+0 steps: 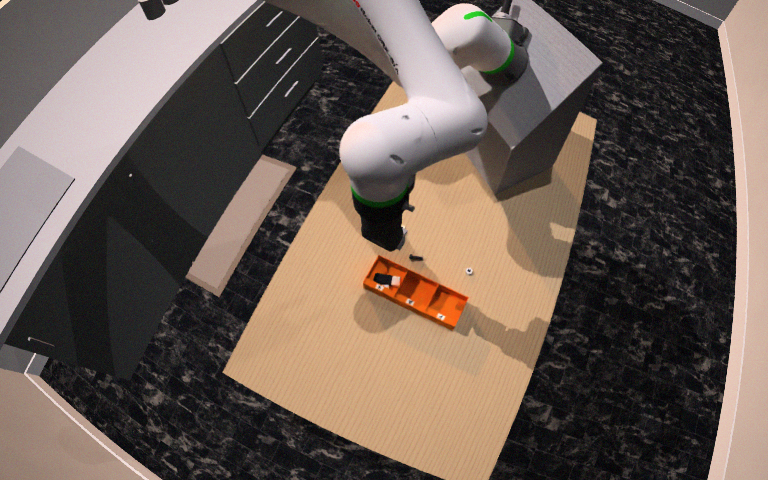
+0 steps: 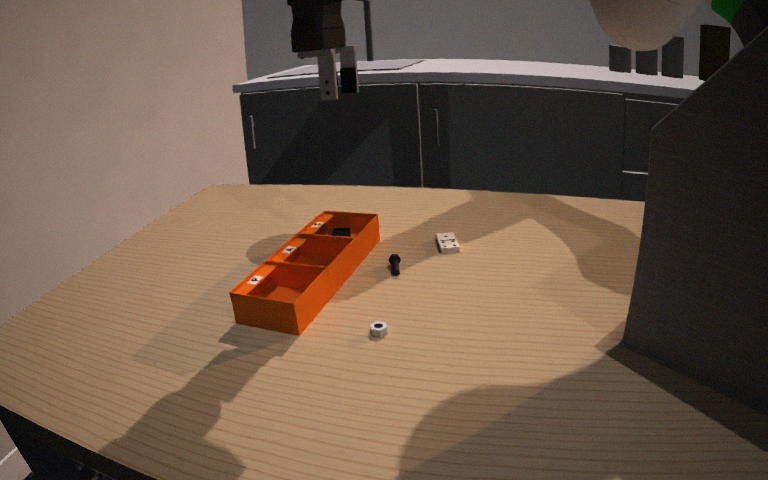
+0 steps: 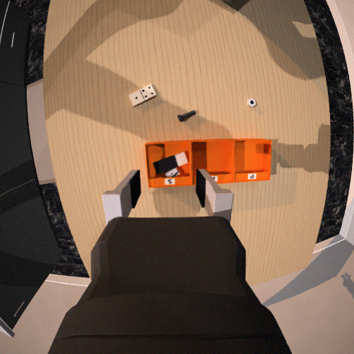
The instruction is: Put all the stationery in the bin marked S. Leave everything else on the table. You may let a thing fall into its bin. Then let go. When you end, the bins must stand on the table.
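Pixels of known places: gripper, fingertip midpoint: (image 2: 340, 95); arm's base at its link origin: (image 1: 502, 60).
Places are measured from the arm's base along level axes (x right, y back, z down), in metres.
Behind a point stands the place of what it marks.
Note:
My gripper (image 2: 339, 89) @[x 0.125, y -0.546, z 0.109 m] (image 3: 167, 180) is open and empty, high above the table near the bin marked S. The S bin (image 1: 368, 285) @[x 0.160, y -0.601, z 0.290 m] (image 2: 370, 228) @[x 0.133, y -0.522, z 0.294 m] (image 3: 156, 183) is the end compartment of an upright orange three-part tray. In it a black block with a white end (image 1: 386, 279) @[x 0.125, y -0.566, z 0.305 m] (image 2: 340, 232) @[x 0.142, y -0.567, z 0.304 m] (image 3: 170, 163), which looks like an eraser, lies slanted. A small whitish thing (image 3: 173, 173) shows partly beneath it; its kind is unclear. Outside the tray lie a white domino (image 2: 447, 242) @[x 0.146, y -0.420, z 0.318 m] (image 3: 142, 95), a black bolt (image 1: 416, 258) @[x 0.074, y -0.482, z 0.317 m] (image 2: 394, 264) @[x 0.072, y -0.479, z 0.316 m] (image 3: 186, 116) and a white nut (image 1: 468, 271) @[x -0.066, y -0.471, z 0.317 m] (image 2: 378, 329) @[x -0.074, y -0.468, z 0.316 m] (image 3: 251, 102).
The other two compartments, the middle one (image 2: 289, 249) @[x 0.049, y -0.607, z 0.289 m] and the one marked P (image 1: 440, 316) @[x -0.033, y -0.618, z 0.289 m] (image 2: 254, 279) @[x -0.034, y -0.620, z 0.289 m] (image 3: 252, 176), join the S bin in one row on the wooden table (image 1: 339, 384) @[x 0.141, y -0.859, z 0.324 m] (image 2: 481, 339) @[x -0.072, y -0.363, z 0.325 m]. A large grey block (image 1: 526, 130) @[x -0.103, y -0.173, z 0.058 m] (image 2: 702, 226) @[x -0.124, y -0.167, z 0.175 m] stands beside the robot arm.

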